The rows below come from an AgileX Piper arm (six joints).
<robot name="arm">
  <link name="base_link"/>
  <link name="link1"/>
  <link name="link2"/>
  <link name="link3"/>
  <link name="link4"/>
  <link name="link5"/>
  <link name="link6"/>
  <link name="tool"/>
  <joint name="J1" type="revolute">
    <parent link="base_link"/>
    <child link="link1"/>
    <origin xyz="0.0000 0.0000 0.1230"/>
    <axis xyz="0 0 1"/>
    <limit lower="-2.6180" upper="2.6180"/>
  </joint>
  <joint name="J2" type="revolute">
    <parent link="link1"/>
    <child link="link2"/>
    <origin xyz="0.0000 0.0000 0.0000"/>
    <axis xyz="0 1 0"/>
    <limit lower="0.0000" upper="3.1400"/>
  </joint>
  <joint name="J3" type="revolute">
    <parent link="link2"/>
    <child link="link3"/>
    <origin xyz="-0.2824 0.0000 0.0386"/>
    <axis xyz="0 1 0"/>
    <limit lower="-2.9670" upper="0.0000"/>
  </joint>
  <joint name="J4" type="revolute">
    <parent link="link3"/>
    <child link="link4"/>
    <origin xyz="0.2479 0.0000 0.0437"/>
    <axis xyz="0.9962 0 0.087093"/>
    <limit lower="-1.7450" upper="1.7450"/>
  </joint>
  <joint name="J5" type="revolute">
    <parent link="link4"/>
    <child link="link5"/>
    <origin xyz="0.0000 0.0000 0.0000"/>
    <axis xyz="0 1 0"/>
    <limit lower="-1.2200" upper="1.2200"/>
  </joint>
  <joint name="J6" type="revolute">
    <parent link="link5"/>
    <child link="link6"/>
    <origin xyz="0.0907 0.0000 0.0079"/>
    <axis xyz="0.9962 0 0.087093"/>
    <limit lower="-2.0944" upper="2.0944"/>
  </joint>
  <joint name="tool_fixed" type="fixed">
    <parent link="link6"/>
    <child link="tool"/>
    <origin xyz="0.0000 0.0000 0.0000" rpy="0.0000 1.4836 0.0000"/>
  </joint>
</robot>
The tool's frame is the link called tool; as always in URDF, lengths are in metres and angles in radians.
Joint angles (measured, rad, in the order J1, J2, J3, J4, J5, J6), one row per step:
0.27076, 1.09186, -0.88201, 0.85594, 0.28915, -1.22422
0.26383, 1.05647, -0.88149, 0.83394, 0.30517, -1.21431
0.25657, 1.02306, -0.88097, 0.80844, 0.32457, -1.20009
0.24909, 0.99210, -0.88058, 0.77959, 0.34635, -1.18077
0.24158, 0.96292, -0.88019, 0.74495, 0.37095, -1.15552
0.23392, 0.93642, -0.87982, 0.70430, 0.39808, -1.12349
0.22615, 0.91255, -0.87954, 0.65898, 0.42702, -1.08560
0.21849, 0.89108, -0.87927, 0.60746, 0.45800, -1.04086
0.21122, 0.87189, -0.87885, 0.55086, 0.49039, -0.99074
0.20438, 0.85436, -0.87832, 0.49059, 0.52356, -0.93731
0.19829, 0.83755, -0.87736, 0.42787, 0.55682, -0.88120
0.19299, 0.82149, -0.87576, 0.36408, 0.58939, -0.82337
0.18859, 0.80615, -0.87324, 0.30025, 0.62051, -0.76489
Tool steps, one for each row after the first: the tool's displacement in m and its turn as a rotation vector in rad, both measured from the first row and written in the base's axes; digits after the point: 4 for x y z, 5 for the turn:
-0.0082, -0.0033, 0.0069, -0.00517, -0.02429, 0.00439
-0.0163, -0.0064, 0.0126, -0.01169, -0.04305, 0.00918
-0.0240, -0.0093, 0.0174, -0.01881, -0.05601, 0.01326
-0.0315, -0.0121, 0.0211, -0.02814, -0.06335, 0.01663
-0.0385, -0.0149, 0.0237, -0.03941, -0.06381, 0.01811
-0.0449, -0.0177, 0.0253, -0.05192, -0.05791, 0.01684
-0.0508, -0.0206, 0.0259, -0.06626, -0.04540, 0.01207
-0.0560, -0.0237, 0.0257, -0.08237, -0.02713, 0.00332
-0.0609, -0.0270, 0.0248, -0.10019, -0.00504, -0.00975
-0.0656, -0.0305, 0.0236, -0.11859, 0.01937, -0.02738
-0.0700, -0.0343, 0.0220, -0.13670, 0.04514, -0.04963
-0.0742, -0.0382, 0.0202, -0.15407, 0.07117, -0.07609

